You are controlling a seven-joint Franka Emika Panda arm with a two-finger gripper.
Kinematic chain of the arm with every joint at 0, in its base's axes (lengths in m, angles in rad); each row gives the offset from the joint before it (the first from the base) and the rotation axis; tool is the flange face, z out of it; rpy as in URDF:
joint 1: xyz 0 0 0.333 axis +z
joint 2: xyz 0 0 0 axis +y
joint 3: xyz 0 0 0.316 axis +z
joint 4: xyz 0.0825 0 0 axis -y
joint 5: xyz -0.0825 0 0.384 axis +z
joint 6: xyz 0 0 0 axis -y
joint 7: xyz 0.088 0 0 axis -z
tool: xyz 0 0 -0.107 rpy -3.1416 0 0
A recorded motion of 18 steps. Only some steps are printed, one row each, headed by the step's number.
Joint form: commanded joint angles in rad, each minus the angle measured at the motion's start. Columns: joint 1, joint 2, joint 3, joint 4, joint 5, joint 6, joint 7.
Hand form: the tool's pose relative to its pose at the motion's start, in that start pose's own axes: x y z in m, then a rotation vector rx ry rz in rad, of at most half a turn. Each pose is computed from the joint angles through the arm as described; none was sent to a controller.
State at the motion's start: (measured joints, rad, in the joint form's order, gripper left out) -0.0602 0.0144 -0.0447 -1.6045 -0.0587 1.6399 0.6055
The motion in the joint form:
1: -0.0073 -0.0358 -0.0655 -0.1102 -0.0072 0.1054 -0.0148
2: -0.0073 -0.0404 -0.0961 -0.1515 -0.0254 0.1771 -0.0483
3: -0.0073 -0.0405 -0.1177 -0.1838 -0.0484 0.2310 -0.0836
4: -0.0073 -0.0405 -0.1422 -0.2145 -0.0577 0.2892 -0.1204
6: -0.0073 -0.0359 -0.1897 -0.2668 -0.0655 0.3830 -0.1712
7: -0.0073 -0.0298 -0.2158 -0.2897 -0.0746 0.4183 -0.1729
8: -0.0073 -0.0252 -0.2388 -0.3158 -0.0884 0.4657 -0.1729
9: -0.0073 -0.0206 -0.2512 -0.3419 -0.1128 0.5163 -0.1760
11: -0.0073 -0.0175 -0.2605 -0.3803 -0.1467 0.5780 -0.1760
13: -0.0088 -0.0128 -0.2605 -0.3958 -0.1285 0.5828 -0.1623
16: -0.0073 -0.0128 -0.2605 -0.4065 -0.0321 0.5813 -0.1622
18: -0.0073 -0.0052 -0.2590 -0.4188 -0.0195 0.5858 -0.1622
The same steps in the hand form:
1: 0.0171 0.0369 0.0256 0.0098 0.0254 0.0524
2: 0.0281 0.0511 0.0374 0.0114 0.0629 0.0431
3: 0.0360 0.0615 0.0486 0.0007 0.0915 0.0206
4: 0.0440 0.0725 0.0588 0.0028 0.1183 0.0016
6: 0.0572 0.0941 0.0792 0.0058 0.1520 -0.0120
7: 0.0634 0.1067 0.0911 -0.0022 0.1602 0.0049
8: 0.0688 0.1177 0.1023 -0.0091 0.1793 0.0173
9: 0.0720 0.1234 0.1127 -0.0220 0.2051 0.0099
11: 0.0727 0.1276 0.1268 -0.0395 0.2333 -0.0059
13: 0.0707 0.1277 0.1366 -0.0296 0.2135 0.0162
16: 0.0671 0.1245 0.1421 0.0417 0.1706 0.0655
18: 0.0653 0.1229 0.1517 0.0445 0.1531 0.0694

